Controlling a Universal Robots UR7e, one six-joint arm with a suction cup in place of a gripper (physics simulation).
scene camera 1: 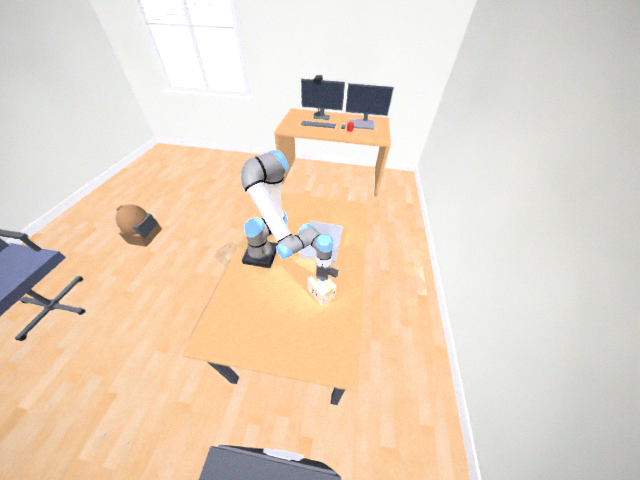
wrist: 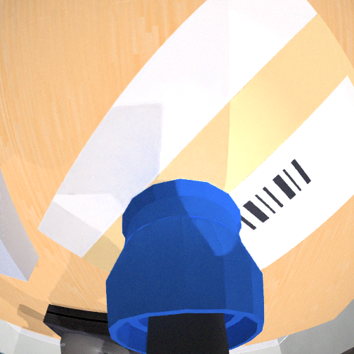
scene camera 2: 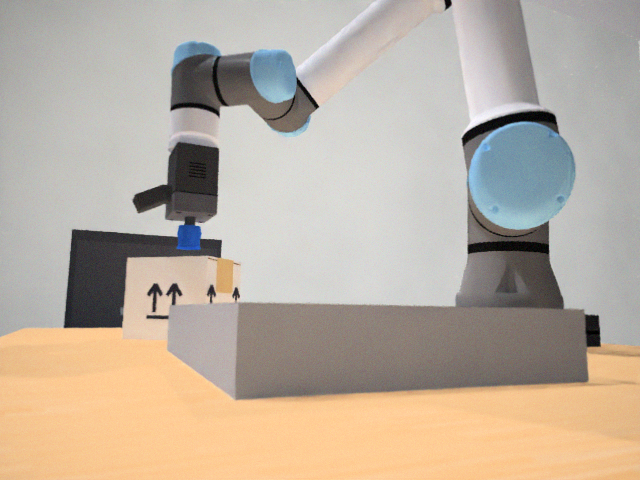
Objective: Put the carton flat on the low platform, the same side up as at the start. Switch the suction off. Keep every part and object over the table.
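Frame: origin at the arm's base, x ahead, y left, z up, level; centimetres.
Seen in the pictures: hand, its tool point: [scene camera 2: 188, 248]; arm's base, origin of its link: [scene camera 1: 259, 249].
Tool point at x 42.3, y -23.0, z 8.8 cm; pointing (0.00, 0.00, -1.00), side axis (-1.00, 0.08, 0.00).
Observation:
Pixels of each thing's middle, then the offset from my tool point to it. Level surfaces: height alone.
- white carton, middle of its body: [scene camera 2: 184, 298] [scene camera 1: 321, 287] dx -0.1, dy -1.6, dz -7.5 cm
- low grey platform, middle of its body: [scene camera 2: 329, 334] [scene camera 1: 322, 241] dx -2.8, dy +36.9, dz -11.1 cm
- wooden table, height of its surface: dz -13.5 cm
The white carton [scene camera 1: 321, 291] [scene camera 2: 191, 279] [wrist: 190, 90] stands upright on the table; its printed arrows point up in the second scene view. A tan tape strip and a barcode label show on its top in the wrist view. The low grey platform [scene camera 1: 332, 232] [scene camera 2: 408, 351] [wrist: 11, 245] lies beside it, apart from it, and hides the carton's lower right part in the second scene view. My suction cup [scene camera 1: 322, 279] [scene camera 2: 189, 246] [wrist: 181, 200], blue and pointing down, is over the carton's top with a small gap below it. It is open and holds nothing.
The wooden table [scene camera 1: 279, 330] [scene camera 2: 361, 434] bears the arm's black base [scene camera 1: 258, 256], next to the platform. A dark panel [scene camera 2: 93, 279] shows behind the carton in the second scene view. A desk [scene camera 1: 330, 133] with two monitors stands beyond the table.

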